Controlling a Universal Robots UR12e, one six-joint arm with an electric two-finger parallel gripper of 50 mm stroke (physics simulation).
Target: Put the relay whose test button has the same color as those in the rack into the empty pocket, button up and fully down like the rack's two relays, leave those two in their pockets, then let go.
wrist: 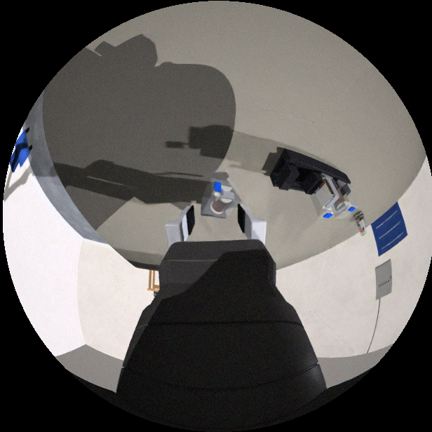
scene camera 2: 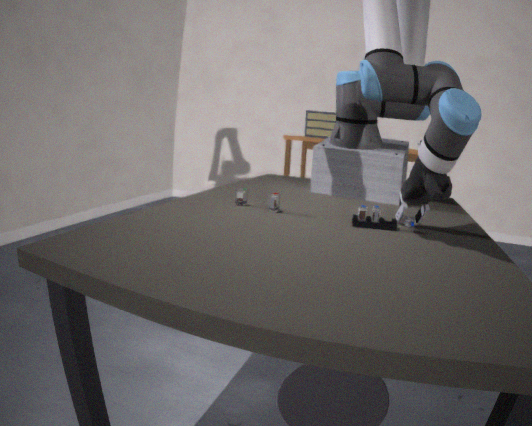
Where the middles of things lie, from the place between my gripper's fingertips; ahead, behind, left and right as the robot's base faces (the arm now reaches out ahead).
Right now my hand is 80 mm short of the black rack point(wrist: 293, 170) and 90 mm to the left of it.
